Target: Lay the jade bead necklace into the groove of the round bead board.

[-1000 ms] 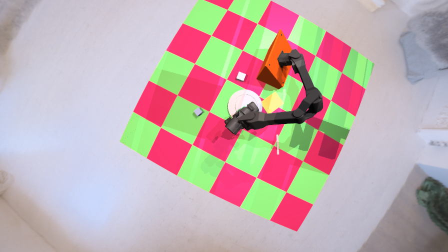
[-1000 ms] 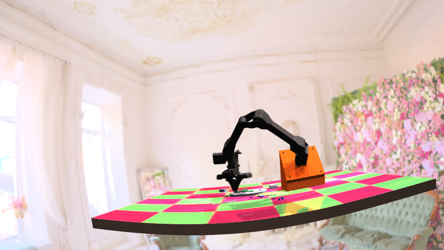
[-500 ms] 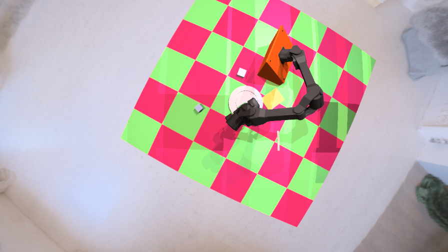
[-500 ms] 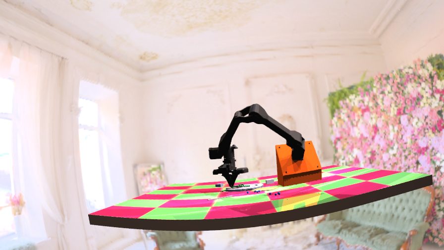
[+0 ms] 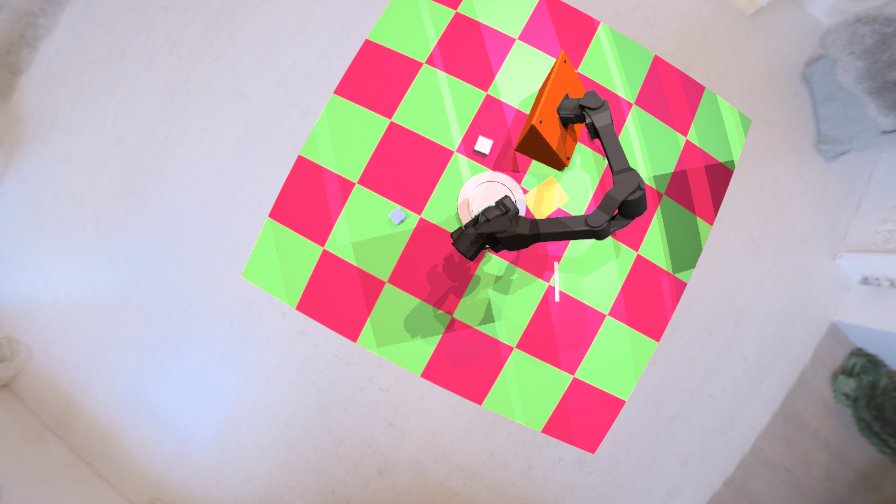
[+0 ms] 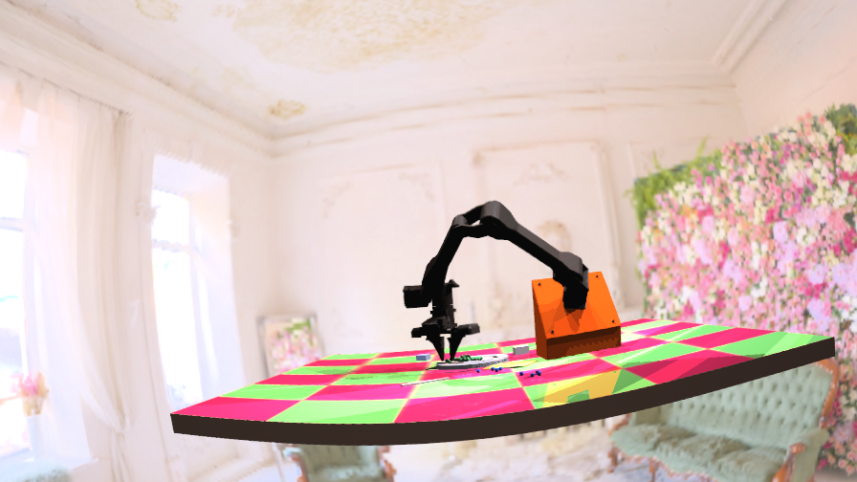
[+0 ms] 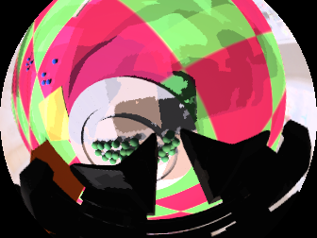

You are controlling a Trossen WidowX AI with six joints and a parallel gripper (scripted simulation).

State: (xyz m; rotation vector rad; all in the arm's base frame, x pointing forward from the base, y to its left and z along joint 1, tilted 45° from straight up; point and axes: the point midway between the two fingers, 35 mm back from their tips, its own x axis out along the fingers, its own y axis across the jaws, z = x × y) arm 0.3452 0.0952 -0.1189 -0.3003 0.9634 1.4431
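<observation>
Now: gripper tip 70 mm past the round bead board, 10 mm to the left of it and 10 mm above it. The rest, counted from my gripper tip: pale blue cube 110 mm ahead, 220 mm to the right, 10 mm below; white cube 200 mm behind, 120 mm to the right; yellow patch 180 mm behind, 120 mm to the left, 10 mm below.
</observation>
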